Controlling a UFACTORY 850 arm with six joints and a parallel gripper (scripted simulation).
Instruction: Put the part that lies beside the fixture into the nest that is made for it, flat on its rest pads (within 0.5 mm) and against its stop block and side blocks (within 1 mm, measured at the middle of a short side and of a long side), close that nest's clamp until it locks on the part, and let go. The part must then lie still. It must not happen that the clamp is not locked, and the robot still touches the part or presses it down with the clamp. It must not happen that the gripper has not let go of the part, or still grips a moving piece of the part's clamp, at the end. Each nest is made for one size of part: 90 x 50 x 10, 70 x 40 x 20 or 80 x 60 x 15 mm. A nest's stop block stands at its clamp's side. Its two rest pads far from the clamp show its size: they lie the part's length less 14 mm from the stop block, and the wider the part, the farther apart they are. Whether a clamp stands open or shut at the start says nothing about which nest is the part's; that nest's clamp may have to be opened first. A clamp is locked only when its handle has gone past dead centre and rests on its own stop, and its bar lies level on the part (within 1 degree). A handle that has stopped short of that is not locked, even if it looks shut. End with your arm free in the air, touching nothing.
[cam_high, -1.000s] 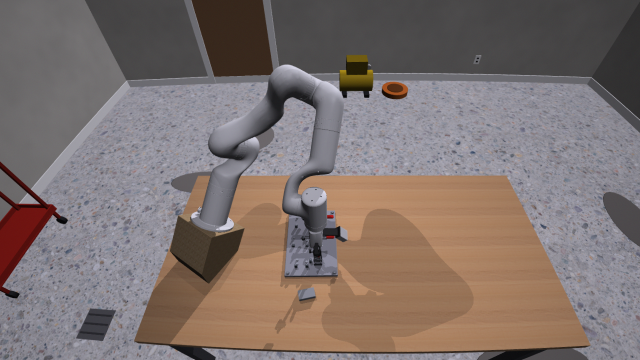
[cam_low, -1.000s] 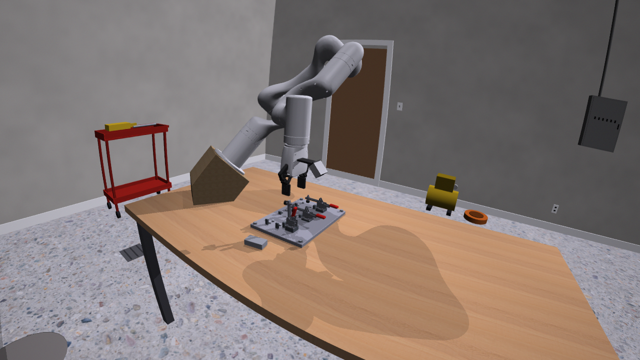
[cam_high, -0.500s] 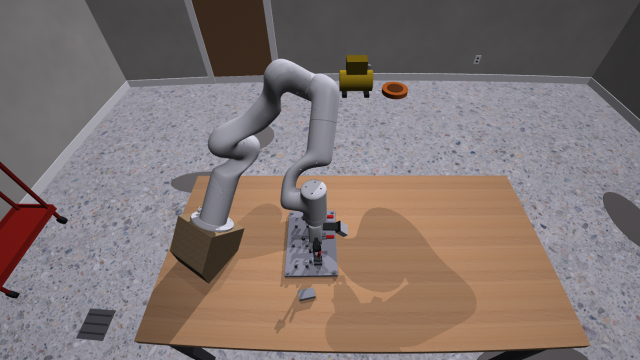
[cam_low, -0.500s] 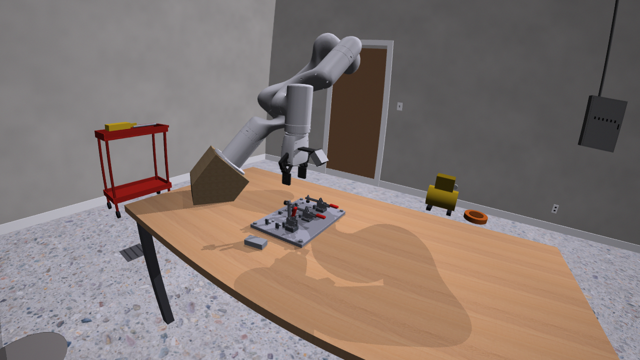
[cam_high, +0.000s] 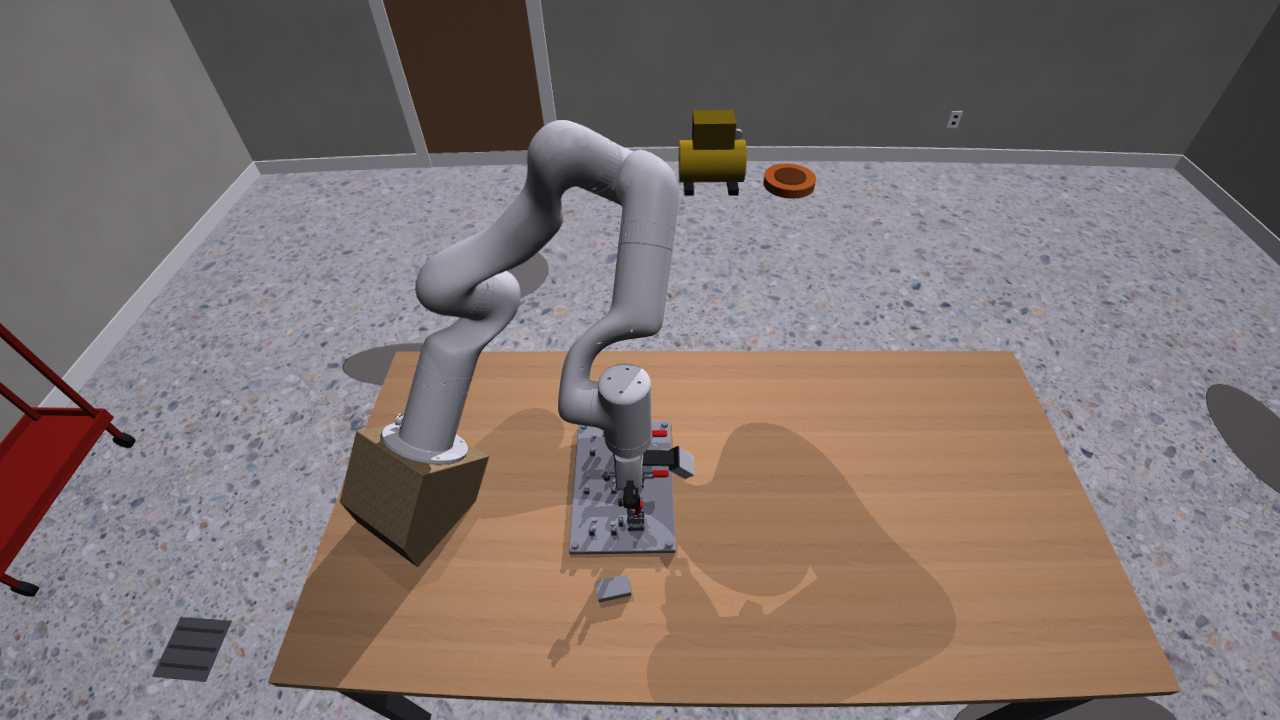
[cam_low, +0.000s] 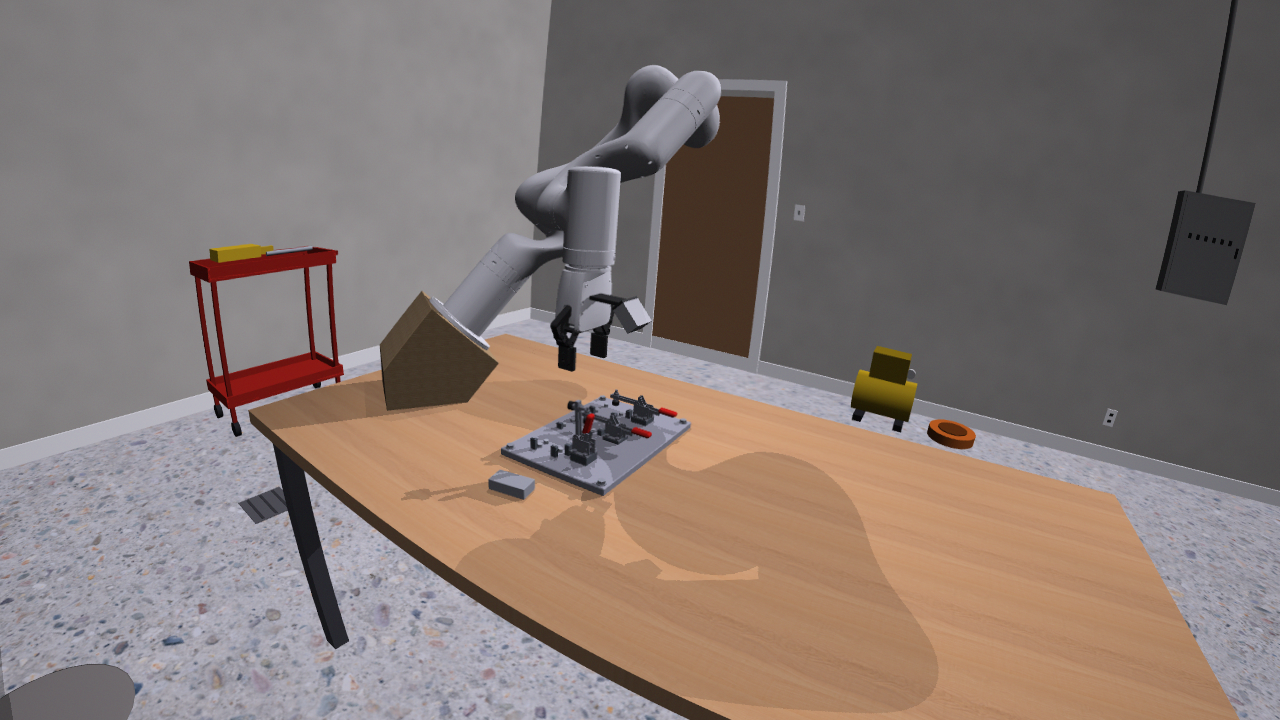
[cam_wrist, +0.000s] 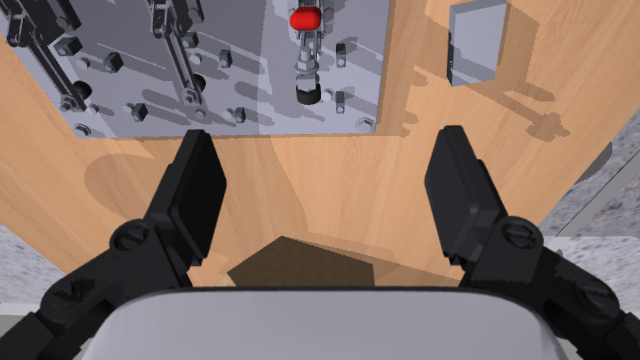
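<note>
Now: the grey block part 20 cm below my hand and 14 cm to the right of it. Round my hand: grey fixture plate (21 cm below, 11 cm to the left, 7 cm behind).
</note>
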